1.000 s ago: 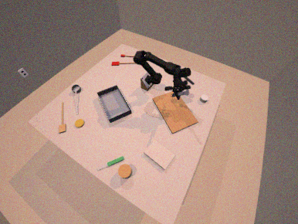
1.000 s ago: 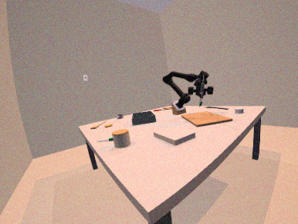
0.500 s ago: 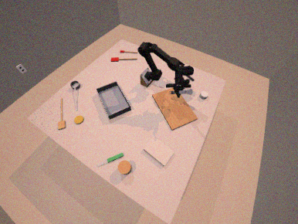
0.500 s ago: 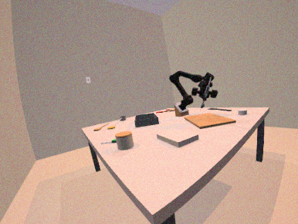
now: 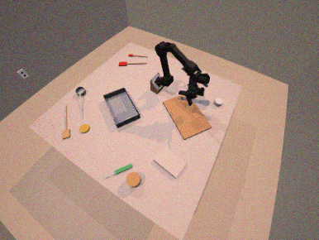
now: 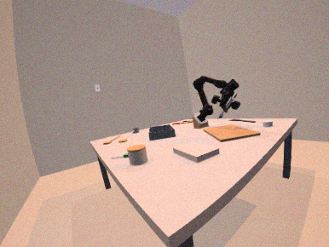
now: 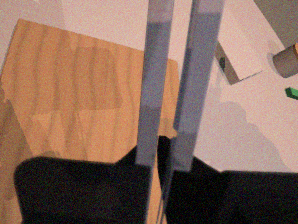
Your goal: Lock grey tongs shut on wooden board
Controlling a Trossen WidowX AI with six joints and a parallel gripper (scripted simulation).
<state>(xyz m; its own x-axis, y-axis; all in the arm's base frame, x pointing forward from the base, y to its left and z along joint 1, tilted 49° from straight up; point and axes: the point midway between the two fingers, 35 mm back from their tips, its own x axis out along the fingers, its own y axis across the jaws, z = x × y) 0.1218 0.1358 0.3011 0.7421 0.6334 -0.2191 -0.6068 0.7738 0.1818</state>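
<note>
Right now my gripper tip is 130 mm above the wooden board, 10 mm to the left of it and 10 mm past it. Also, from my gripper tip: roasting tin 490 mm to the right, 170 mm ahead, 110 mm below; green-handled tool 590 mm ahead, 240 mm to the right, 130 mm below; white block 380 mm ahead, 120 mm below, 30 mm to the left.
</note>
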